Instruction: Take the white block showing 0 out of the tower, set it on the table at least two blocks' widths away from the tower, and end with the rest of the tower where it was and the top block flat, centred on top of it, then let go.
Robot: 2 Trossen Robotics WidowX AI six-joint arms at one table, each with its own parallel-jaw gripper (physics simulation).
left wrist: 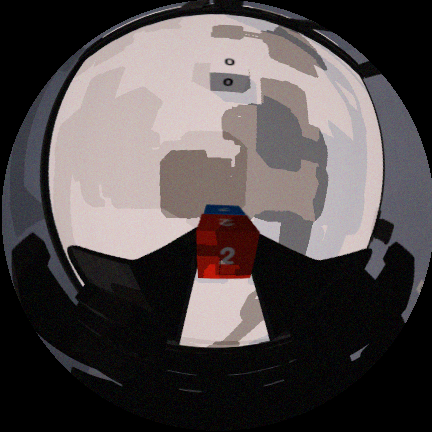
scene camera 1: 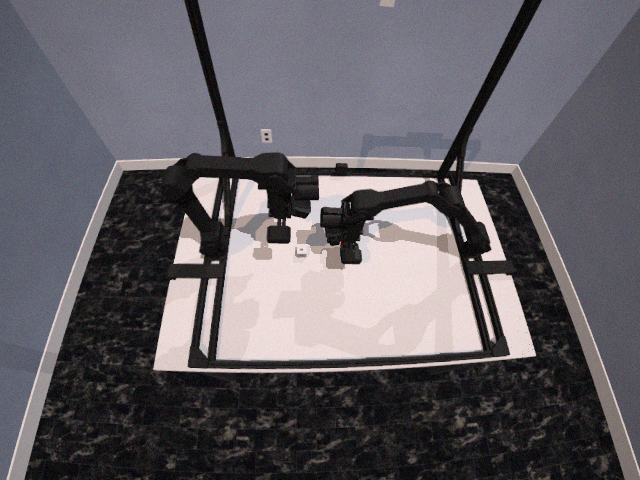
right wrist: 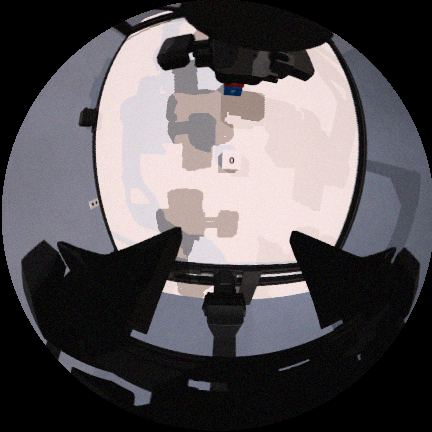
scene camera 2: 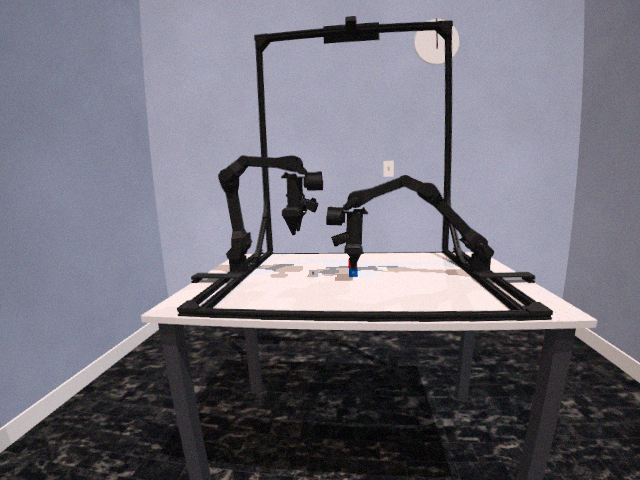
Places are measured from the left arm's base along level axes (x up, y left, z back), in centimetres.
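Pixels of known places: left gripper, fingertip midpoint: (left wrist: 222,232) (scene camera 1: 345,248) (right wrist: 233,80) (scene camera 2: 352,267); right gripper, fingertip midpoint: (scene camera 1: 281,228) (right wrist: 237,234) (scene camera 2: 296,233); left arm's base, origin of the base link: (scene camera 1: 470,250) (scene camera 2: 480,270); right arm's base, origin of the base link: (scene camera 1: 215,251) (right wrist: 224,278) (scene camera 2: 238,271).
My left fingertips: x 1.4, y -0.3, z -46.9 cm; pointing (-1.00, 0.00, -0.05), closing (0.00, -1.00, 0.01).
Note:
Ahead of a thing's pixels: the offset from my left fingertips to its middle. "pt": to the spot under its first point. Level surfaces: height alone.
The white block showing 0 {dx -1.9, dy +0.0, dz -14.9 cm} (scene camera 1: 301,251) (scene camera 2: 313,273) (left wrist: 220,82) (right wrist: 231,160) stands alone on the table, left of the tower in both scene views. The blue block {dx -1.9, dy -0.1, dz +0.1 cm} (scene camera 2: 353,272) (left wrist: 224,209) (right wrist: 233,91) is on the table. The red block showing 2 {dx +1.7, dy +0.0, dz +0.0 cm} (scene camera 2: 352,264) (left wrist: 227,247) (right wrist: 234,85) is directly above it, apparently level and touching. My left gripper (scene camera 2: 353,259) (left wrist: 222,232) is shut on the red block, pointing down. The fingers partly hide it; in scene camera 1 the gripper almost covers the tower. My right gripper (scene camera 2: 293,232) (right wrist: 237,234) is open and empty, high above the table.
The white table {dx -3.3 cm} (scene camera 1: 403,320) (scene camera 2: 361,299) (left wrist: 100,225) (right wrist: 270,185) is bordered by a black frame {pt dx -1.9, dy +37.2, dz -3.4 cm} (scene camera 1: 341,363) (scene camera 2: 361,314). My right arm's gripper hangs left of the white block in both scene views. Shadows of both arms fall across the tabletop.

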